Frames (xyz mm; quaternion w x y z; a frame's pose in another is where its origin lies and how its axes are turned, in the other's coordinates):
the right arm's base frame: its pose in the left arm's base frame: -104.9 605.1 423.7 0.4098 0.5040 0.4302 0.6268
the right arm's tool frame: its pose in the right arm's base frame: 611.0 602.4 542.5 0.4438 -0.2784 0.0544 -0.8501
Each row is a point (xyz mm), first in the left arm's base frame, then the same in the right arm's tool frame.
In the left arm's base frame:
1: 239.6 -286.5 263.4
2: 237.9 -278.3 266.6
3: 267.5 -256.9 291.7
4: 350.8 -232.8 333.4
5: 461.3 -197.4 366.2
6: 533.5 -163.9 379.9
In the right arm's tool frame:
1: 967.2 -699.2 -1172.6
2: 962.4 -693.1 -1168.0
3: 955.1 -697.7 -1124.6
4: 963.3 -728.3 -1033.7
5: 992.3 -756.9 -920.2
6: 1016.0 -763.9 -843.3

